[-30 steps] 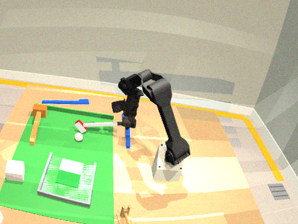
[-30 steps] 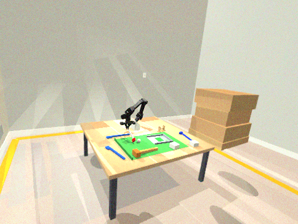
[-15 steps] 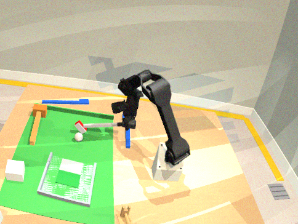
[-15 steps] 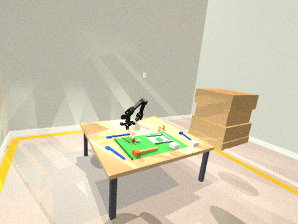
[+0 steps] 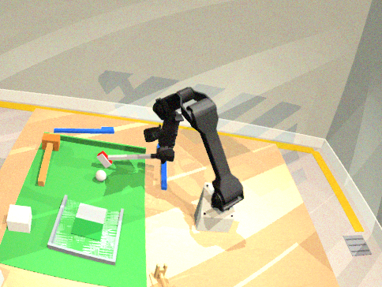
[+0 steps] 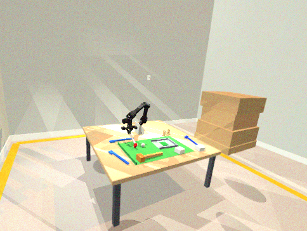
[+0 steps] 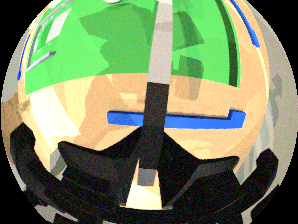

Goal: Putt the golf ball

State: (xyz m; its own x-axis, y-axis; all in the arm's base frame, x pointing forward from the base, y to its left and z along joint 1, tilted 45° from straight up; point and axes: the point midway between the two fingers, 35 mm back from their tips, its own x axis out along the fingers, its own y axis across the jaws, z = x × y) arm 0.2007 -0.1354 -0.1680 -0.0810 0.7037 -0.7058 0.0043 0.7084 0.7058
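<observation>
Now: the red putter 120 mm ahead of my gripper tip. Round my gripper tip: wooden piece 30 mm behind, 550 mm to the left, 40 mm below; green mat 280 mm ahead, 230 mm to the left, 70 mm below; white golf ball 220 mm ahead, 90 mm to the left, 50 mm below.
</observation>
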